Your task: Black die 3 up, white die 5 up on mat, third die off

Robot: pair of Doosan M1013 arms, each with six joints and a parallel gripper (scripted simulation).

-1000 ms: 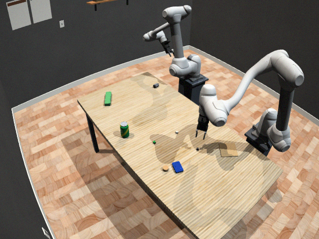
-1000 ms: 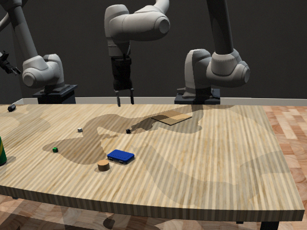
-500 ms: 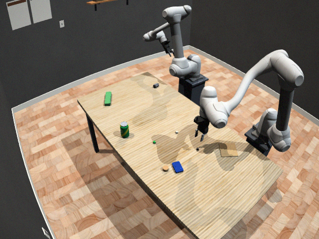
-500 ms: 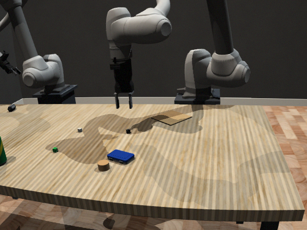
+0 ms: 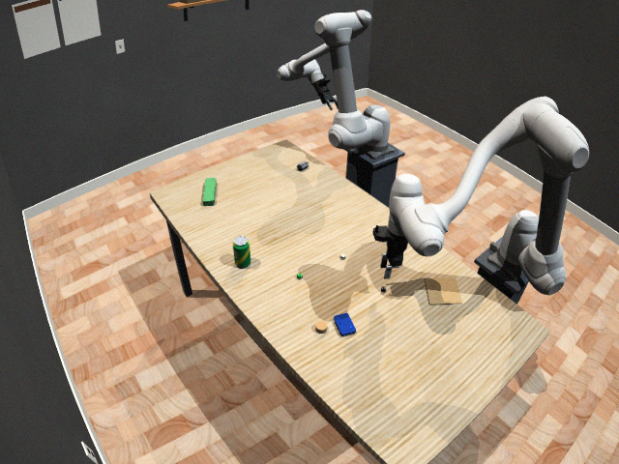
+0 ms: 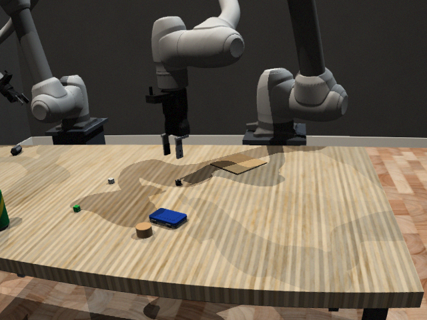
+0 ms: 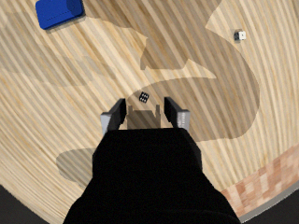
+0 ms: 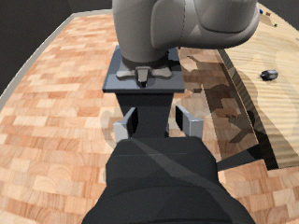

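Note:
The black die lies 11 cm below my left hand. Also, from my left hand: blue case (22 cm ahead, 8 cm to the left, 10 cm below); then tan mat (22 cm behind, 14 cm to the left, 11 cm below); then white die (3 cm ahead, 22 cm to the right, 11 cm below).

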